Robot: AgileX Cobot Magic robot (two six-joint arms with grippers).
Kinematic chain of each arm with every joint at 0, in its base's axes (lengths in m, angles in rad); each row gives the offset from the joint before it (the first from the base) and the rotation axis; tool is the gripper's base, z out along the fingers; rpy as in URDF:
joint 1: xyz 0 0 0.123 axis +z
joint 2: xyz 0 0 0 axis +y
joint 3: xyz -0.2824 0 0.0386 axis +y
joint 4: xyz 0.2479 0 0.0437 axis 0.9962 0 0.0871
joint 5: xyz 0 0 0 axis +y
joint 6: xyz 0.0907 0 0.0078 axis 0.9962 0 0.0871
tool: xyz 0 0 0 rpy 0 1.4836 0
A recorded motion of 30 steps. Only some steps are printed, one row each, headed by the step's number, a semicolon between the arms.
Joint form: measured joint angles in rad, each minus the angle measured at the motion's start. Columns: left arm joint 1, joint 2, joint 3, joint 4, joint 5, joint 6; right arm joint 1, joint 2, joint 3, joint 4, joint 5, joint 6.
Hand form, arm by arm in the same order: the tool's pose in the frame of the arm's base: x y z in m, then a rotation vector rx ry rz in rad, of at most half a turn. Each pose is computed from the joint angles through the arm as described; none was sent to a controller.
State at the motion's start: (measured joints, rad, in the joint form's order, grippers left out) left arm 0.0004 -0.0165 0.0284 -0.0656 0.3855 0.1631; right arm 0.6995 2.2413 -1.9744 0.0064 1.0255 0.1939
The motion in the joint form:
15: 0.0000 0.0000 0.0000 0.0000 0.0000 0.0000; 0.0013 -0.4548 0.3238 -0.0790 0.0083 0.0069
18: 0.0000 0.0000 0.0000 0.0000 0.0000 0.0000; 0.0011 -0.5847 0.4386 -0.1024 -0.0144 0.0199
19: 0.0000 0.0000 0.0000 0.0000 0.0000 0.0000; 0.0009 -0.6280 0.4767 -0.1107 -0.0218 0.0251
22: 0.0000 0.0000 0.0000 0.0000 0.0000 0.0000; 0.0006 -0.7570 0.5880 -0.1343 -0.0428 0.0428
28: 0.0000 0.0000 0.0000 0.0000 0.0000 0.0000; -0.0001 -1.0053 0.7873 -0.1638 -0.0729 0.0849
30: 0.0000 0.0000 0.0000 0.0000 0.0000 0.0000; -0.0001 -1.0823 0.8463 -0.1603 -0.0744 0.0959
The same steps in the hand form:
15: 0.0520 -0.0022 0.1698 0.1127 1.8770 0.0473; 0.3035 0.2486 0.3201 -0.6870 2.5743 0.2032
18: 0.0520 -0.0022 0.1698 0.1127 1.8770 0.0473; 0.2797 0.2262 0.3361 -0.6688 2.5351 0.1997
19: 0.0520 -0.0022 0.1698 0.1127 1.8770 0.0473; 0.2716 0.2185 0.3405 -0.6617 2.5221 0.1984
22: 0.0520 -0.0022 0.1698 0.1127 1.8770 0.0473; 0.2469 0.1953 0.3512 -0.6379 2.4835 0.1977
28: 0.0520 -0.0022 0.1698 0.1127 1.8770 0.0473; 0.1979 0.1513 0.3627 -0.5758 2.4144 0.2222
30: 0.0520 -0.0022 0.1698 0.1127 1.8770 0.0473; 0.1820 0.1383 0.3630 -0.5561 2.4021 0.2409

